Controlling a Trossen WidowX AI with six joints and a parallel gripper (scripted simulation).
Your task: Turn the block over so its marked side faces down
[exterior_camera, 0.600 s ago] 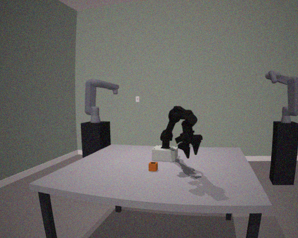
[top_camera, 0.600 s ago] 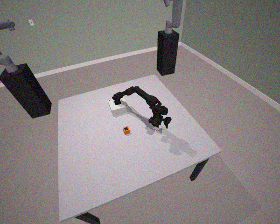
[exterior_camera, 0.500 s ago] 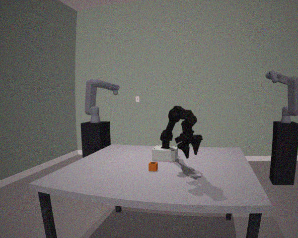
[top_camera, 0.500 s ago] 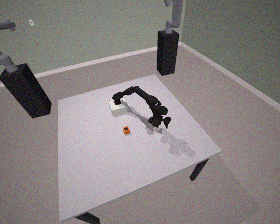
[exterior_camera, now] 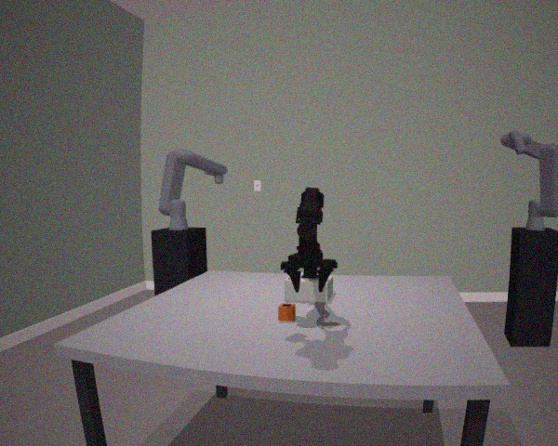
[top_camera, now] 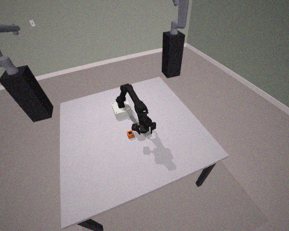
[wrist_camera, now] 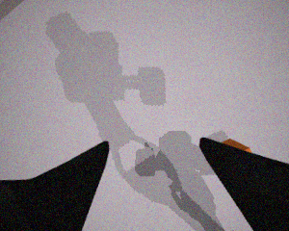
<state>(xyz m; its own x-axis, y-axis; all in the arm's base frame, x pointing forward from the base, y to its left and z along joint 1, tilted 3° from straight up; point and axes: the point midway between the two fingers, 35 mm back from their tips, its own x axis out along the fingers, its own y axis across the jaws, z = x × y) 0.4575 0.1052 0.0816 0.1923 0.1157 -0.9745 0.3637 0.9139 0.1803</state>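
Right now my gripper tip is 120 mm past the orange block, 110 mm to the left of it and 100 mm above it.
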